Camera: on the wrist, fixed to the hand. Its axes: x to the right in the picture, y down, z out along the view.
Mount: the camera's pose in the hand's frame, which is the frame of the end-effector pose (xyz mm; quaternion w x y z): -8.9 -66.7 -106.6 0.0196 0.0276 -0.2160 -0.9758
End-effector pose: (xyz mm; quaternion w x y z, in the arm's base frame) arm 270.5 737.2 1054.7 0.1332 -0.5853 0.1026 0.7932
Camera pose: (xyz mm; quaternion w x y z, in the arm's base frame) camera 391.2 765.3 1031.4 0.8149 0.0634 -0.5760 0.0092
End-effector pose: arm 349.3 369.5 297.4 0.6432 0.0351 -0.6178 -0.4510
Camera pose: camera 403.1 281.1 225.5 0.5619 -0.5239 0.1292 0.6270
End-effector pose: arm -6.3 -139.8 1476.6 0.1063 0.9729 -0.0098 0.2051
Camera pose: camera -52.6 -52.4 1554.7 0.1733 0.0759 0.9319 -0.3096
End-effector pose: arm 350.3 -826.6 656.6 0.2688 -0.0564 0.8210 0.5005
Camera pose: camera 340.9 -951.9 646.0 0.6726 -0.6867 -0.0832 -0.2630
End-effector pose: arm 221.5 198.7 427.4 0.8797 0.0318 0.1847 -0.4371
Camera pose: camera 132.9 187.5 338.5 0.3703 0.2497 0.1674 0.8789
